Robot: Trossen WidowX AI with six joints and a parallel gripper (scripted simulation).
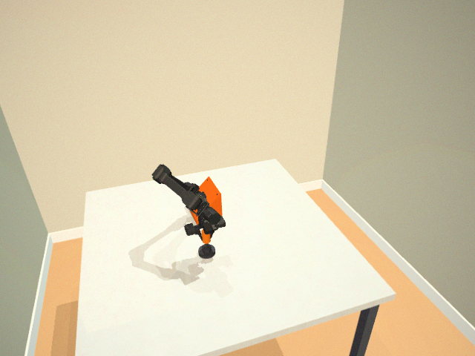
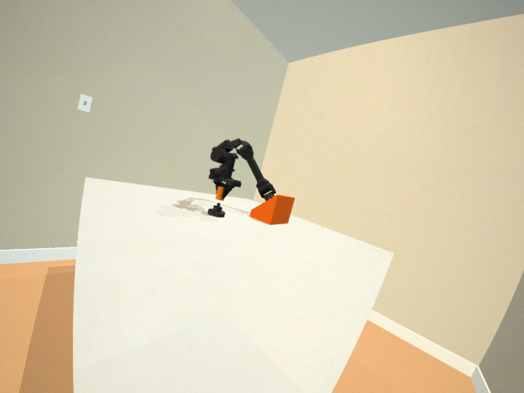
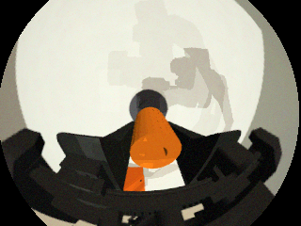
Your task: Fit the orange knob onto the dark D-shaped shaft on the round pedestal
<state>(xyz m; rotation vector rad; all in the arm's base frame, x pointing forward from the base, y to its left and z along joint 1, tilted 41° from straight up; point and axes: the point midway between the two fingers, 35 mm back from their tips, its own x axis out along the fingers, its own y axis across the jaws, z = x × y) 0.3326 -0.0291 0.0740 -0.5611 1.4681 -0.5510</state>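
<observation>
Now: gripper tip 60 mm above the round pedestal. The rest, counted from my gripper tip: orange knob 20 mm above.
</observation>
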